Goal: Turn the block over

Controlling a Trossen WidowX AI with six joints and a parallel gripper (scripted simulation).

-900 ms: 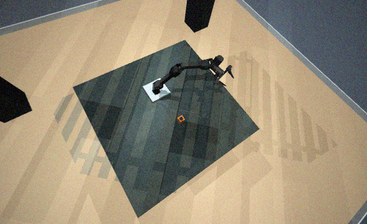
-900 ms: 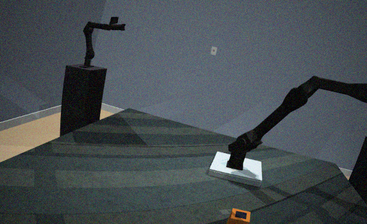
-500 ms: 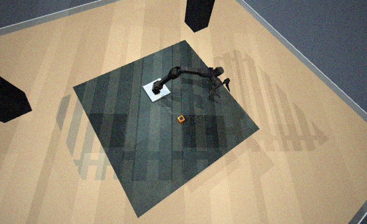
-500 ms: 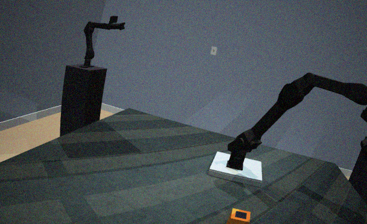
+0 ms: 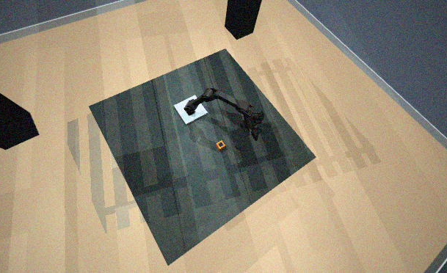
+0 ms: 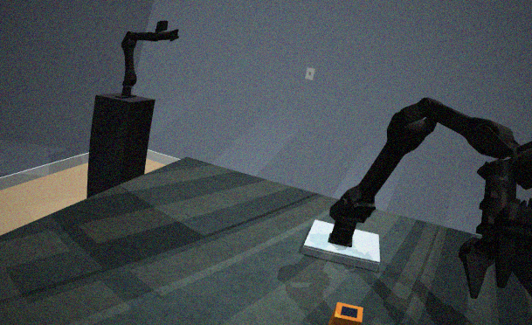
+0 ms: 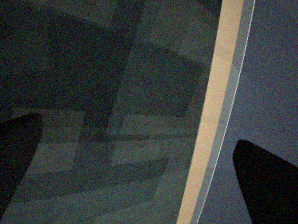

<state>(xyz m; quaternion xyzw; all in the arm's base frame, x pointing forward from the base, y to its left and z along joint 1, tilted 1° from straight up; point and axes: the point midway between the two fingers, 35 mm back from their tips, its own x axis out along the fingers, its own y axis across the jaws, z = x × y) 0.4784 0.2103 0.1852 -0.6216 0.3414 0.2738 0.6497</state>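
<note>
My gripper tip is now 120 mm past the orange block, 170 mm to the left of it and 160 mm above it.
</note>
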